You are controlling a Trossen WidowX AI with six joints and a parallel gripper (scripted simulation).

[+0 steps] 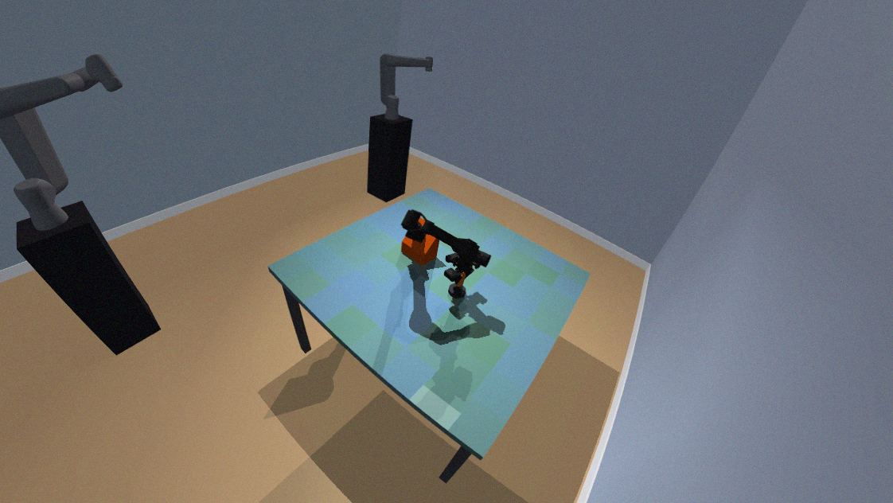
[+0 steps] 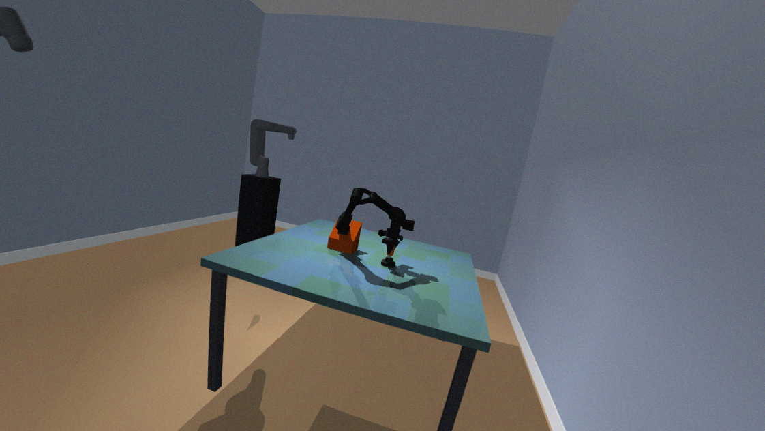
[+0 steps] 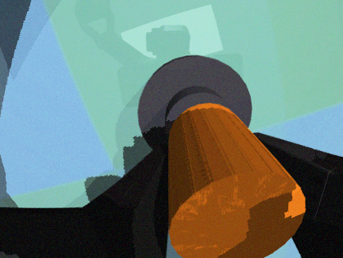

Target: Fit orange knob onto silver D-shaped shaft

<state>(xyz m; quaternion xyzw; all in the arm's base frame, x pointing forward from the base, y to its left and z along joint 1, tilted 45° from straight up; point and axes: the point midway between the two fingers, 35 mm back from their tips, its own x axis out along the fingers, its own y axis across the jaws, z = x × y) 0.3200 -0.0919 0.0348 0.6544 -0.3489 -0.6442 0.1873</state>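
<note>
Now: the orange knob 3 cm above my gripper tip. The rest, counted from my gripper tip: pedestal: 4 cm below.
</note>
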